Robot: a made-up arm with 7 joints. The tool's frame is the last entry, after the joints. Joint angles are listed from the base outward. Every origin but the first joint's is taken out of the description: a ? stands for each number. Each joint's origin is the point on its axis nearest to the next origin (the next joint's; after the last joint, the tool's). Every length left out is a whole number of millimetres.
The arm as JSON. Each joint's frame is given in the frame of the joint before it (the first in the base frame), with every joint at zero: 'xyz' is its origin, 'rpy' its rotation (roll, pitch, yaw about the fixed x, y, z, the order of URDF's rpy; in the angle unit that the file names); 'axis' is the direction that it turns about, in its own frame. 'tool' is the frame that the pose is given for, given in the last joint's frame.
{
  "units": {
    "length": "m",
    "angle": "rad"
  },
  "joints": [
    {
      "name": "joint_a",
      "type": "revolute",
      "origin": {
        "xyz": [
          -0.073,
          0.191,
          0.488
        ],
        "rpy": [
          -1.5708,
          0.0,
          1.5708
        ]
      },
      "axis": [
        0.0,
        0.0,
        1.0
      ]
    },
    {
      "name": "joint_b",
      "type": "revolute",
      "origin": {
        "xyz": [
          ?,
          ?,
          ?
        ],
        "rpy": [
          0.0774,
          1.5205,
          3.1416
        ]
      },
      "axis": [
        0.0,
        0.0,
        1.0
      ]
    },
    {
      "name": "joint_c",
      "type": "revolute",
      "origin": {
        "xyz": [
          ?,
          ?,
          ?
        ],
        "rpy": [
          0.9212,
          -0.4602,
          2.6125
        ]
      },
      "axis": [
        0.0,
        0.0,
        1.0
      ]
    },
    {
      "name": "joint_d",
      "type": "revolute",
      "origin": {
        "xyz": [
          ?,
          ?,
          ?
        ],
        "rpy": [
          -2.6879,
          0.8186,
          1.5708
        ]
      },
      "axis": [
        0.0,
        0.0,
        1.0
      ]
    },
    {
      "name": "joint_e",
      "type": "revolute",
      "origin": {
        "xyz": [
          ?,
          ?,
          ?
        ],
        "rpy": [
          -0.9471,
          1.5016,
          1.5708
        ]
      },
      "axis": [
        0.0,
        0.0,
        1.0
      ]
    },
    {
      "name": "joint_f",
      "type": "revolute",
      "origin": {
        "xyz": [
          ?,
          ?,
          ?
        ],
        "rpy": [
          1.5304,
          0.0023,
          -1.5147
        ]
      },
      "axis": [
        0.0,
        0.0,
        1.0
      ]
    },
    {
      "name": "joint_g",
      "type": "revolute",
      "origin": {
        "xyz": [
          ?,
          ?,
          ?
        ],
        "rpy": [
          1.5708,
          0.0,
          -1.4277
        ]
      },
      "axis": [
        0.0,
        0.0,
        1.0
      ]
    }
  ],
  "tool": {
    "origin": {
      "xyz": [
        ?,
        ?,
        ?
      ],
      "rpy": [
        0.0,
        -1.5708,
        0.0
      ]
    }
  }
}
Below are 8 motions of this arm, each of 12 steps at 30 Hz.
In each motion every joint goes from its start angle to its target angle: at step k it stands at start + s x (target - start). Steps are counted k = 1, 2, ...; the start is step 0. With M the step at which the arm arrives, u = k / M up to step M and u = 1 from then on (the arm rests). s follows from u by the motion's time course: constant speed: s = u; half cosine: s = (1 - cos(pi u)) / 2; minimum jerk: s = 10 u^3 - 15 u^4 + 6 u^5.
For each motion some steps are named. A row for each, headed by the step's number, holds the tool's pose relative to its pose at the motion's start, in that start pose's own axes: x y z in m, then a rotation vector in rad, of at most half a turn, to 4 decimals.
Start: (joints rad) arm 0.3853 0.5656 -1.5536 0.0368 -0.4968 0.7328 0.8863
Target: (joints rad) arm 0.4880 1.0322 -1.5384 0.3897 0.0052 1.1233 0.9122
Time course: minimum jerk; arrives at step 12
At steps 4, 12:
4: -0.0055 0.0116 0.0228 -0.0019 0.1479 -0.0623
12: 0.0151 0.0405 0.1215 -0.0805 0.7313 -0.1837

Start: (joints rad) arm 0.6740 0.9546 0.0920 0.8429 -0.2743 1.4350 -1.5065
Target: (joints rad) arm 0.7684 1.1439 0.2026 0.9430 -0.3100 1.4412 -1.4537
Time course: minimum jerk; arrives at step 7
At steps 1, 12:
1: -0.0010 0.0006 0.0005 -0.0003 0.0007 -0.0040
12: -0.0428 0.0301 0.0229 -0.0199 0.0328 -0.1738

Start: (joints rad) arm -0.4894 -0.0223 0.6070 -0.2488 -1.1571 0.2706 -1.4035
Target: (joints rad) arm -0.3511 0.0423 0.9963 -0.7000 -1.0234 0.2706 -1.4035
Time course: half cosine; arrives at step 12
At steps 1, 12:
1: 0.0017 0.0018 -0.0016 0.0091 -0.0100 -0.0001
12: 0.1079 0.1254 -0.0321 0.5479 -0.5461 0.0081

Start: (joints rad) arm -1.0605 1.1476 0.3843 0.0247 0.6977 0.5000 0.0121
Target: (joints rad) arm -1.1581 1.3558 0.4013 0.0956 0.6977 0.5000 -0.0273
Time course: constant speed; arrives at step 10
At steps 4, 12:
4: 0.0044 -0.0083 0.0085 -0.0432 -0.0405 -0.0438
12: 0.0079 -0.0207 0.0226 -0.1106 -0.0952 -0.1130

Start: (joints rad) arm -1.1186 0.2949 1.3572 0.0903 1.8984 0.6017 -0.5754
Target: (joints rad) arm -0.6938 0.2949 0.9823 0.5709 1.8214 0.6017 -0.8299
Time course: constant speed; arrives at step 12
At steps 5, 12:
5: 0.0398 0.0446 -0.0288 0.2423 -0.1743 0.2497
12: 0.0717 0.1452 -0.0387 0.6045 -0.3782 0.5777

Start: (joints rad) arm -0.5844 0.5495 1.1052 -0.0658 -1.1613 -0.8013 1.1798
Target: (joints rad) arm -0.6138 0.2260 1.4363 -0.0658 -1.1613 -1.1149 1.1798
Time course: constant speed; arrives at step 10
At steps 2, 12:
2: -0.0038 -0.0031 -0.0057 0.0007 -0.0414 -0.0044
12: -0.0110 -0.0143 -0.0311 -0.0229 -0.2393 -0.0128

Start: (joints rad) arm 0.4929 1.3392 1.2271 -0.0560 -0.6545 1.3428 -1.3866
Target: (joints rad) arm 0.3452 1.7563 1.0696 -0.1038 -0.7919 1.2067 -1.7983
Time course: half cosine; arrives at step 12
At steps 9, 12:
9: -0.0290 -0.0156 0.0252 -0.4010 0.0343 -0.4547
12: -0.0352 -0.0157 0.0305 -0.4670 0.0535 -0.5342

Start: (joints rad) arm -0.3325 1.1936 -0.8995 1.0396 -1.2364 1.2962 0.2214
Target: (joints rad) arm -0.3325 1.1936 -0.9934 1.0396 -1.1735 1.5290 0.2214
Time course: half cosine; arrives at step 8
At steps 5, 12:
5: -0.0132 0.0099 0.0366 0.0047 0.1637 -0.0770
12: -0.0171 0.0147 0.0539 0.0088 0.2374 -0.1110

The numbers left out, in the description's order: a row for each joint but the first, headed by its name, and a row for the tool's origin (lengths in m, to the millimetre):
joint_b: 0.139 0.06 0.0
joint_c: 0.049 0.007 0.0
joint_d: -0.063 0.147 0.0
joint_e: -0.061 0.019 0.0
joint_f: 0.05 0.034 0.0
joint_g: 0.174 0.017 0.0
tool: 0.128 0.009 0.0

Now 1 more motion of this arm.
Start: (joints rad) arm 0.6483 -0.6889 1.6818 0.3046 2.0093 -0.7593 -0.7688
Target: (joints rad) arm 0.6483 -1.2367 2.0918 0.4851 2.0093 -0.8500 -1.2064
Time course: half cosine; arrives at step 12
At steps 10, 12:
10: 0.0121 -0.0152 -0.0160 -0.6345 -0.1521 -0.4013
12: 0.0116 -0.0174 -0.0146 -0.6823 -0.1564 -0.4286

